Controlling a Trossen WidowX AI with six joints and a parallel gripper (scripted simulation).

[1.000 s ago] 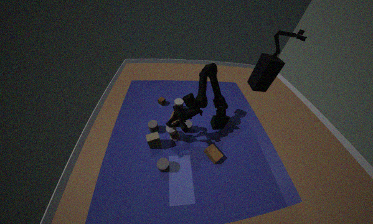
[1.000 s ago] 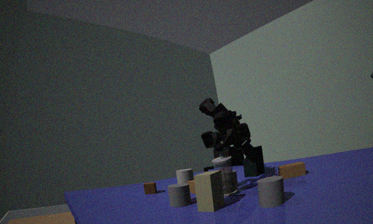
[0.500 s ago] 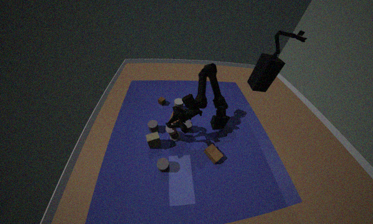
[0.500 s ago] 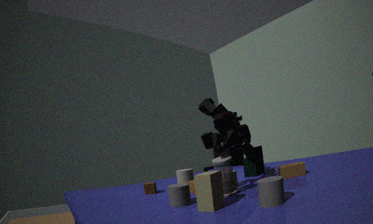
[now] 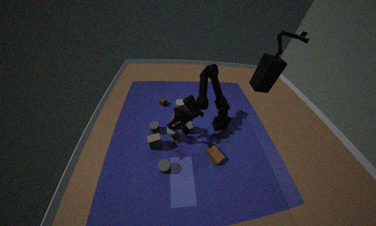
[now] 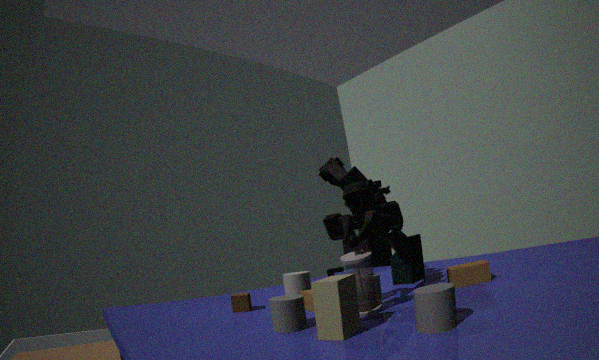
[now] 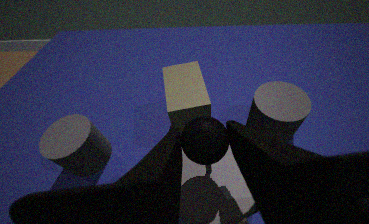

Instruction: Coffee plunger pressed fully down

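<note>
Right now the coffee press is 10 mm behind my gripper tip, 20 mm to the right of it and 80 mm below it. The rest, counted from my gripper tip: orange cube (100 mm ahead, 370 mm to the right, 150 mm below); then cream block (100 mm ahead, 50 mm to the left, 120 mm below).
</note>
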